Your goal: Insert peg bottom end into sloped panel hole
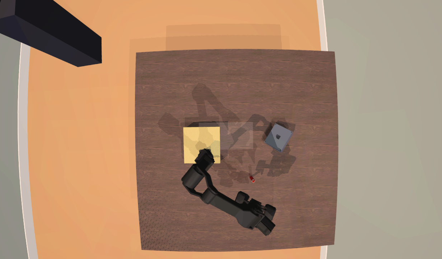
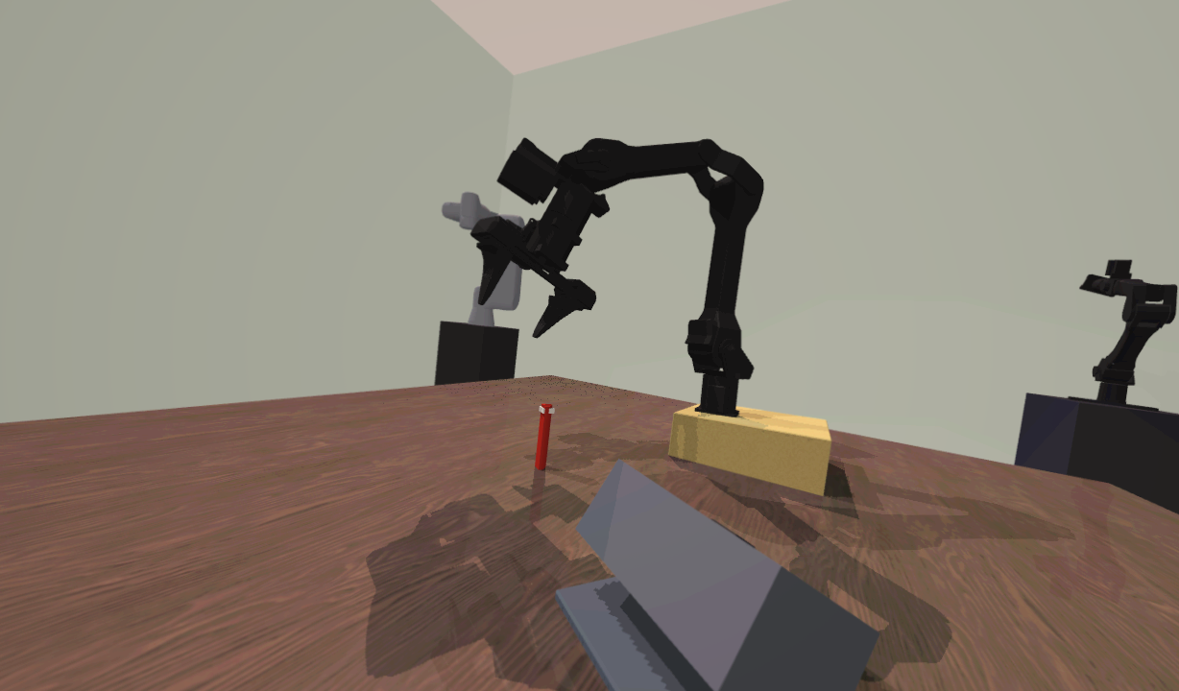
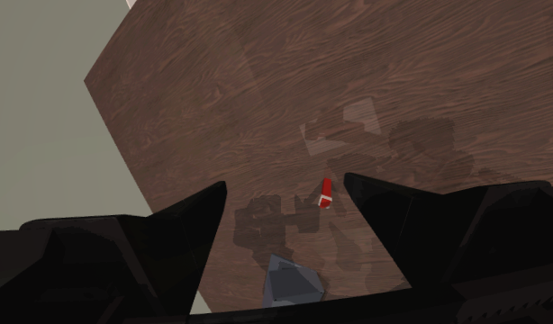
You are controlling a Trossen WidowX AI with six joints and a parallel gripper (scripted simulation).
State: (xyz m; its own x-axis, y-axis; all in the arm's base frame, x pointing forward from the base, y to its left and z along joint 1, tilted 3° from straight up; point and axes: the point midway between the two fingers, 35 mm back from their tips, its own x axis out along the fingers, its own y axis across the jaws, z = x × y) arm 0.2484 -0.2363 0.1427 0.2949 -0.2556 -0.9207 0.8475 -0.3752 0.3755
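The red square peg is 10 mm ahead of my gripper tip, 80 mm to the left of it and 120 mm below it. From my gripper tip the other things lie so: grey sloped panel: 180 mm ahead, 310 mm to the left, 140 mm below.
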